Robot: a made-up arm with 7 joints. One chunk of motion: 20 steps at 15 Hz.
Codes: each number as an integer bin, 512 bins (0 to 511) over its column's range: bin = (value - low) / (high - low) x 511, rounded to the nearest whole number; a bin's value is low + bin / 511 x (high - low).
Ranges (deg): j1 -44..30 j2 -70..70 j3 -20..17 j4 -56..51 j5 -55..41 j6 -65..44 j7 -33..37
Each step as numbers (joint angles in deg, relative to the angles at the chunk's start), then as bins.
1 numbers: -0.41 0.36 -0.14 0.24 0.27 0.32 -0.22
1 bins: 301 257 274 269 294 306 239
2 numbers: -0.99 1.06 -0.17 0.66 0.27 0.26 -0.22
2 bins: 297 259 274 271 294 306 239
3 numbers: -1.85 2.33 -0.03 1.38 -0.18 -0.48 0.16
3 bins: 291 264 276 274 292 302 242
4 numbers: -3.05 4.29 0.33 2.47 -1.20 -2.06 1.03
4 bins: 283 271 281 279 286 295 248
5 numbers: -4.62 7.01 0.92 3.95 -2.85 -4.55 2.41
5 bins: 272 281 289 286 278 283 258
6 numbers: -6.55 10.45 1.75 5.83 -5.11 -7.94 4.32
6 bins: 259 294 300 295 266 268 272
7 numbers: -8.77 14.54 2.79 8.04 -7.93 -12.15 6.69
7 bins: 243 309 315 306 251 248 290
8 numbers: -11.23 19.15 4.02 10.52 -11.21 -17.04 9.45
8 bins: 226 325 332 318 233 225 310
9 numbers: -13.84 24.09 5.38 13.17 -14.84 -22.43 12.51
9 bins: 208 343 351 330 214 200 332
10 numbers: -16.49 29.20 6.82 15.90 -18.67 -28.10 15.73
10 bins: 190 362 370 343 193 173 356
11 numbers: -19.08 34.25 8.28 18.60 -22.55 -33.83 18.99
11 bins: 172 381 391 356 173 146 380
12 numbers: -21.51 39.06 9.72 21.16 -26.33 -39.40 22.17
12 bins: 155 398 410 368 153 120 403
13 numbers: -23.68 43.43 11.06 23.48 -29.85 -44.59 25.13
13 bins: 140 414 429 380 134 96 424
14 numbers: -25.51 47.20 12.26 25.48 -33.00 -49.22 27.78
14 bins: 128 428 446 389 117 74 444
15 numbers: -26.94 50.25 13.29 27.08 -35.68 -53.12 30.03
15 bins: 118 439 460 397 103 56 460
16 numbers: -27.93 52.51 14.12 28.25 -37.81 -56.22 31.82
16 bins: 111 447 471 402 92 41 473
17 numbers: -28.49 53.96 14.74 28.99 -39.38 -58.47 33.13
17 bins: 107 452 480 406 83 31 483
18 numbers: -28.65 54.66 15.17 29.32 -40.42 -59.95 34.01
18 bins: 106 455 486 407 78 24 489
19 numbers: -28.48 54.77 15.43 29.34 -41.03 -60.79 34.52
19 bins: 107 455 489 408 74 20 493
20 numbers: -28.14 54.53 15.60 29.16 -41.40 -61.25 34.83
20 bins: 110 455 492 407 72 18 495
